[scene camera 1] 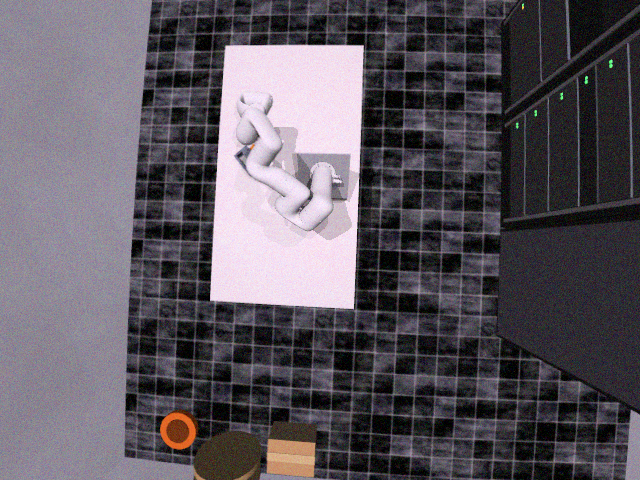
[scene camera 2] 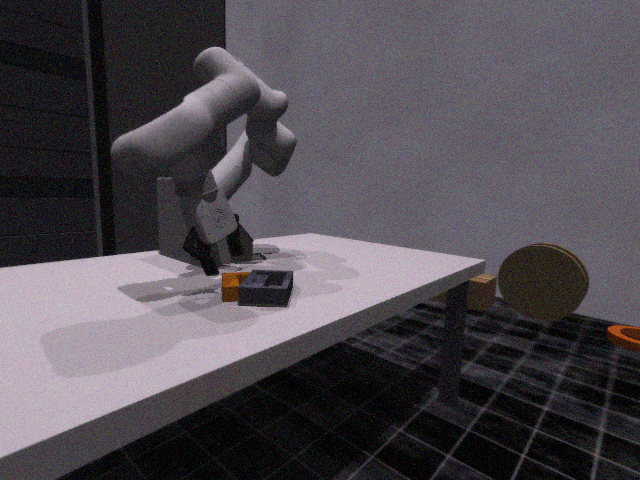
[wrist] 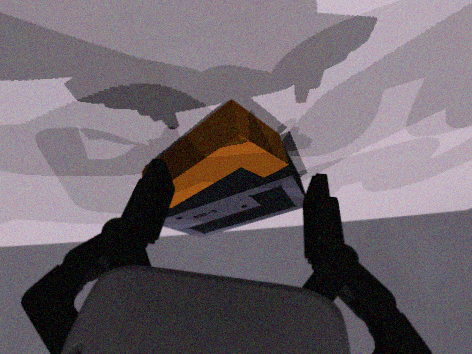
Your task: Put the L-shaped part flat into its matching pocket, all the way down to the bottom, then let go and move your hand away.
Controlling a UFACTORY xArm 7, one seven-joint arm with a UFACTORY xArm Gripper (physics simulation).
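Where they show: gripper, between the fingertips: (scene camera 2: 226, 264) (wrist: 237, 180); arm's base, origin of its link: (scene camera 1: 322, 173).
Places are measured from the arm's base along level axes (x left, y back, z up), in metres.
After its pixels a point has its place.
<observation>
The orange L-shaped part (scene camera 1: 252, 147) @[x -0.138, y -0.408, z -0.130 m] (scene camera 2: 230, 287) @[x -0.144, y -0.412, z -0.131 m] (wrist: 235, 155) @[x -0.100, y -0.329, z -0.129 m] lies outside the pocket, close against one side of the dark block (scene camera 1: 240, 156) @[x -0.089, y -0.477, z -0.153 m] (scene camera 2: 263, 295) @[x -0.112, y -0.474, z -0.137 m] (wrist: 230, 207) @[x -0.077, y -0.405, z -0.123 m]; whether they touch is unclear. Its L-shaped upper face shows in the wrist view. The block's pocket (wrist: 274, 198) @[x -0.016, y -0.419, z -0.139 m] is a dark, empty recess in its top. My gripper (scene camera 2: 223, 262) @[x -0.104, y -0.325, z -0.107 m] (wrist: 237, 180) @[x -0.104, y -0.325, z -0.107 m] is open and empty. In the wrist view its fingers are spread to either side of the part and block, and in scene camera 2 the fingertips hang above the table behind the part. In scene camera 1 the arm hides the gripper.
The block stands near one long edge of the white table (scene camera 1: 289, 273) @[x 0.514, y -0.121, z -0.159 m] (scene camera 2: 392, 268) @[x 0.358, y -0.429, z -0.159 m]. The arm's base stands near the opposite edge. Shadows of the arm fall around the part. An orange ring-shaped object (scene camera 1: 178, 430) and a striped box (scene camera 1: 291, 457) are on the floor, away from the table.
</observation>
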